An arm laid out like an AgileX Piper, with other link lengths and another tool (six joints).
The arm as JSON. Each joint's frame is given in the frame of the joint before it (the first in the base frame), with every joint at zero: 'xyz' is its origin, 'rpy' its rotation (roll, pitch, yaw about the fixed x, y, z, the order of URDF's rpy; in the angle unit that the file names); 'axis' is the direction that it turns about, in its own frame. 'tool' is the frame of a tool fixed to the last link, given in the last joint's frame.
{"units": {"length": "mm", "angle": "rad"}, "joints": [
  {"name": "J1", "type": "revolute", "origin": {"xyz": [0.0, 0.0, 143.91], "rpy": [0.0, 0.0, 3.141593]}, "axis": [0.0, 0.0, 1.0]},
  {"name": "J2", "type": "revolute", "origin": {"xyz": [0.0, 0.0, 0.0], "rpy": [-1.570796, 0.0, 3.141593]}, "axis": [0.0, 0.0, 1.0]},
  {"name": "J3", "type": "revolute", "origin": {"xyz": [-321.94, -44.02, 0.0], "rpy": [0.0, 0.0, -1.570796]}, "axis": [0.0, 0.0, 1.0]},
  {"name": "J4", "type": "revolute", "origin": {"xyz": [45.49, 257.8, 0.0], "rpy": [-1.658, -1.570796, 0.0]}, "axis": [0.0, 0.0, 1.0]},
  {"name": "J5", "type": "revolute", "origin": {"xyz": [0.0, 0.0, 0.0], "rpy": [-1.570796, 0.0, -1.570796]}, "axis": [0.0, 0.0, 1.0]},
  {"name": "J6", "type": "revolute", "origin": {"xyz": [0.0, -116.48, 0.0], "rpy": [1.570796, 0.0, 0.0]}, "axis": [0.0, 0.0, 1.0]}
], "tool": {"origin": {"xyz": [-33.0, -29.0, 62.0], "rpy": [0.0, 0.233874, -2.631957]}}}
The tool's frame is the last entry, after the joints.
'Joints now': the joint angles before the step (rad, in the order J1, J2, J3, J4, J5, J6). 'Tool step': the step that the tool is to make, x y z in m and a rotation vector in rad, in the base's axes. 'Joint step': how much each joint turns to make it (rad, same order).
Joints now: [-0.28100, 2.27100, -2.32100, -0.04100, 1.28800, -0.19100]
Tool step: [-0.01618, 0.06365, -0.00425, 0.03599, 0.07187, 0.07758]
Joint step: [0.09799, -0.10699, 0.18598, 0.01000, 0.00001, 0.02299]
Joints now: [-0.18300, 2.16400, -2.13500, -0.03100, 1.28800, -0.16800]
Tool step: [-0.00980, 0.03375, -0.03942, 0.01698, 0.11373, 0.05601]
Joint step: [0.05700, -0.00298, 0.11894, -0.00100, -0.00096, 0.00099]
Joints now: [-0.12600, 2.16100, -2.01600, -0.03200, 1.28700, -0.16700]
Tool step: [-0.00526, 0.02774, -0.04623, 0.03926, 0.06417, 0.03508]
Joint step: [0.04000, 0.01600, 0.12601, 0.03199, -0.07401, 0.00200]
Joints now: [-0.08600, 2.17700, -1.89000, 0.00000, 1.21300, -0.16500]
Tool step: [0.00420, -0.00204, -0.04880, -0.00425, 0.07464, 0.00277]
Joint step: [0.00000, 0.09100, 0.00100, -0.01100, -0.01799, 0.00001]
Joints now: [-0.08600, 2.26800, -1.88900, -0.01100, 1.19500, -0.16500]
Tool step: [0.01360, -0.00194, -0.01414, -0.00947, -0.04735, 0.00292]
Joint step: [0.00000, 0.03400, 0.00000, -0.00600, -0.08200, 0.00000]
